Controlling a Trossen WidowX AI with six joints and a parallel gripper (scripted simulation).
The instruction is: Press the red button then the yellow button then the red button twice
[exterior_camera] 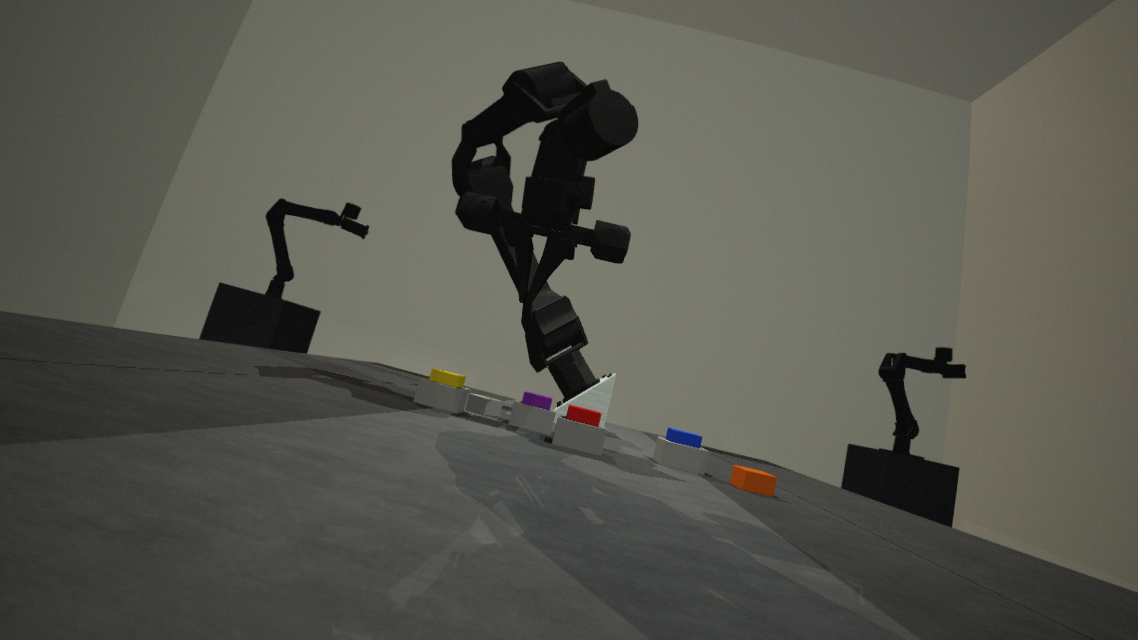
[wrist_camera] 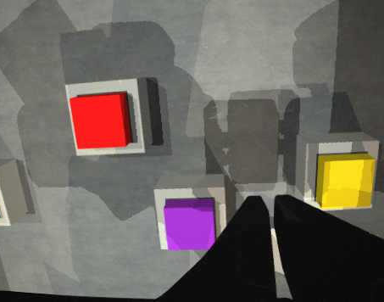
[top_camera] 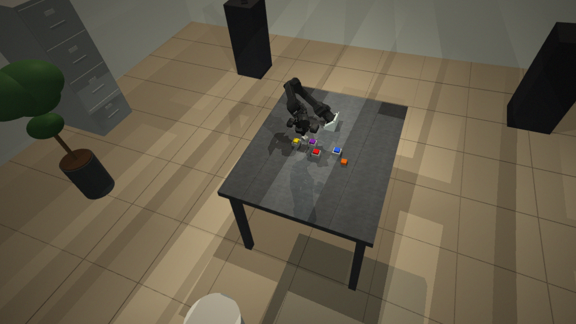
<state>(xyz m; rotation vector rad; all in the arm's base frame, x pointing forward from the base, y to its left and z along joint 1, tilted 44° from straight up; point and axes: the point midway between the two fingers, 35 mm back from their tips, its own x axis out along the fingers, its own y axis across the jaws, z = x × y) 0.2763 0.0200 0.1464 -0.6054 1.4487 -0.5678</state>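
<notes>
Right now my gripper tip is 10 cm above the red button, 9 cm to the right of it and 1 cm short of it. The rest, counted from my gripper tip: yellow button: 10 cm below, 7 cm to the right, 3 cm behind; small grey block: 12 cm below, 9 cm behind, 3 cm to the right; orange block: 27 cm to the left, 12 cm below, 1 cm ahead.
</notes>
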